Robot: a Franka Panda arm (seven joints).
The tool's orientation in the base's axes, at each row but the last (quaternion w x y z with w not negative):
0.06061, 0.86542, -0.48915, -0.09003
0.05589, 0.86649, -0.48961, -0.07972
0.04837, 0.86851, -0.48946, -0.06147
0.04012, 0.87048, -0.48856, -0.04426
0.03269, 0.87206, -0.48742, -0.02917
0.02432, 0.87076, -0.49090, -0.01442
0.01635, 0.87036, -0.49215, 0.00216
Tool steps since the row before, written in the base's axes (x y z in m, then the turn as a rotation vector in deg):
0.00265, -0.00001, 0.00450, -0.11, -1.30, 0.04
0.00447, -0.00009, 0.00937, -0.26, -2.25, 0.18
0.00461, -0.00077, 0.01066, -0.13, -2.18, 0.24
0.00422, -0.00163, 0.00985, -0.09, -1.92, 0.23
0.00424, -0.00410, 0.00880, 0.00, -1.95, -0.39
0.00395, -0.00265, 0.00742, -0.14, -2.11, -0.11
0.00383, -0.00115, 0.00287, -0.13, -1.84, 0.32
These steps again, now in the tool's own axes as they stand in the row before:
0.00091, -0.00134, -0.00496, 1.06, 0.77, 0.01
0.00157, -0.00207, -0.01005, 1.78, 1.41, -0.08
0.00239, -0.00196, -0.01122, 1.79, 1.27, -0.17
0.00321, -0.00161, -0.01023, 1.58, 1.10, -0.17
0.00554, -0.00070, -0.00900, 1.67, 0.99, 0.44
0.00430, -0.00159, -0.00753, 1.73, 1.20, 0.18
0.00302, -0.00261, -0.00288, 1.52, 1.07, -0.26

